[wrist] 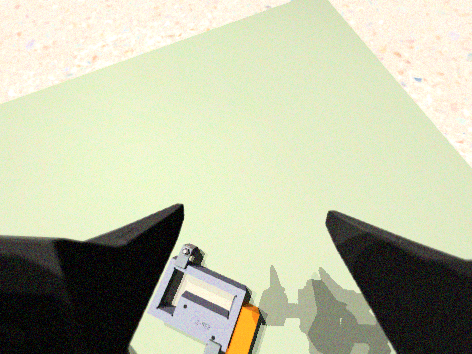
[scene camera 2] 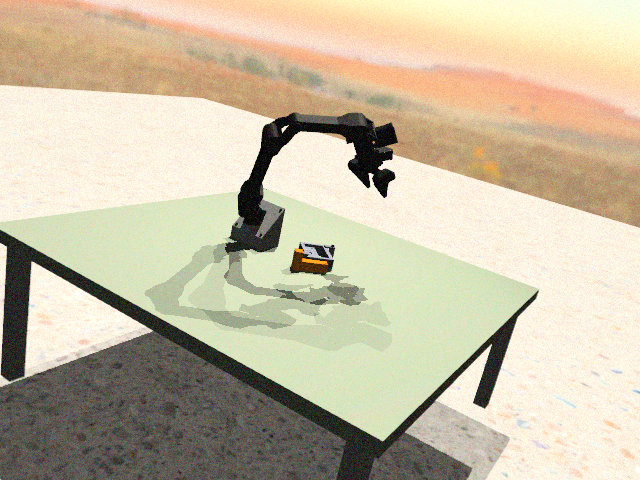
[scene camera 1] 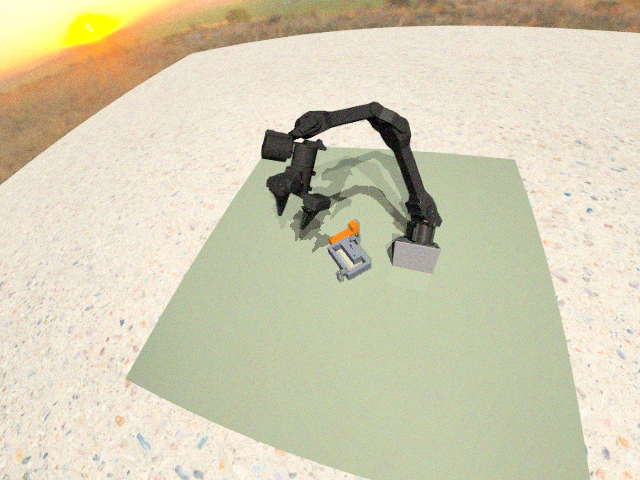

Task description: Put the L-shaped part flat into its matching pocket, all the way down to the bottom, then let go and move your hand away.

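Seen in the pictures: gripper, between the fingertips: (wrist: 255, 213) (scene camera 2: 376, 192) (scene camera 1: 290, 222); arm's base, origin of its link: (scene camera 2: 254, 217) (scene camera 1: 421, 242).
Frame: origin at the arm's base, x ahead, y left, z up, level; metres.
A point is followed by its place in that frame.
The orange L-shaped part (scene camera 1: 341, 236) @[x 0.272, y -0.050, z -0.053 m] (scene camera 2: 313, 266) @[x 0.281, y -0.066, z -0.065 m] (wrist: 243, 331) @[x 0.282, y -0.044, z -0.053 m] is outside the pocket, close along one side of the grey fixture (scene camera 1: 353, 247) @[x 0.223, y 0.001, z -0.047 m] (wrist: 202, 318) @[x 0.234, y 0.006, z -0.047 m]. It appears to stand on its long leg, with the short leg up at one end. Whether it touches the fixture is unclear. The fixture's open pocket faces up, with pale floor showing in it. My gripper (scene camera 1: 291, 221) @[x 0.369, y 0.101, z 0.185 m] (scene camera 2: 376, 191) @[x 0.369, y 0.101, z 0.185 m] (wrist: 255, 213) @[x 0.369, y 0.101, z 0.185 m] is open and empty, high above the mat and off to the side of the part. In the wrist view the part is cut off at the bottom edge.
The fixture has small grey lugs at its ends, one (scene camera 1: 340, 275) @[x 0.251, y 0.119, z -0.042 m] (wrist: 187, 254) @[x 0.255, y 0.105, z -0.042 m] at a corner. The arm's base (scene camera 1: 415, 255) @[x 0.021, y 0.051, z 0.000 m] (scene camera 2: 257, 230) @[x 0.041, y -0.036, z -0.028 m] stands near the fixture. The green table top (scene camera 1: 413, 361) @[x 0.016, y 0.351, z -0.083 m] (scene camera 2: 361, 372) @[x 0.656, y -0.518, z -0.083 m] (wrist: 225, 125) @[x 0.442, y 0.318, z -0.083 m] carries them, and the arm's shadows fall beside the part.
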